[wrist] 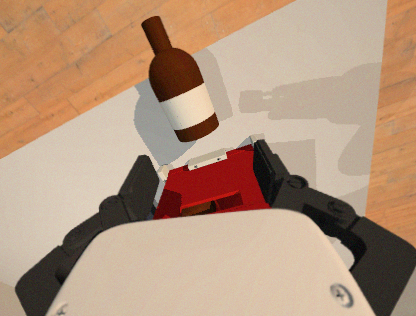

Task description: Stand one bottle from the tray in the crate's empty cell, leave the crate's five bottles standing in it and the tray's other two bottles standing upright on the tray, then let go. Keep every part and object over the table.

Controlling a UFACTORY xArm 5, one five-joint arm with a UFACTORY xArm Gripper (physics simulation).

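Frame: origin at the arm's base, x down, y back, z left, level; metres.
Where they show: gripper, between the fingertips: (202, 161).
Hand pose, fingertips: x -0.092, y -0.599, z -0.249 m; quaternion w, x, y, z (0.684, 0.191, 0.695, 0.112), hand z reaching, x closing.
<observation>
After its pixels a point has its place.
A brown bottle (187, 95) @(x 0.014, y -0.641, z -0.250 m) with a cream label is at the upper middle of the wrist view. Its neck points to the upper left and its base is nearest the crate. Whether it is upright or tilted is hard to tell. The red crate (215, 177) @(x 0.012, y -0.508, z -0.212 m) shows below it, with a slot through which something brown shows. Its cells and most of its bottles are hidden behind the gripper's body. My gripper (202, 161) @(x -0.092, y -0.599, z -0.249 m) is open and empty, its two fingers wide apart in front of the crate's red surface. The tray and its other bottles cannot be made out.
The pale grey table top (65, 190) @(x 0.086, y -0.624, z 0.147 m) surrounds the crate. Its edge runs diagonally at the upper left and down the right side, with wooden floor (55, 65) beyond. Shadows of the arm and objects fall on the table at the right.
</observation>
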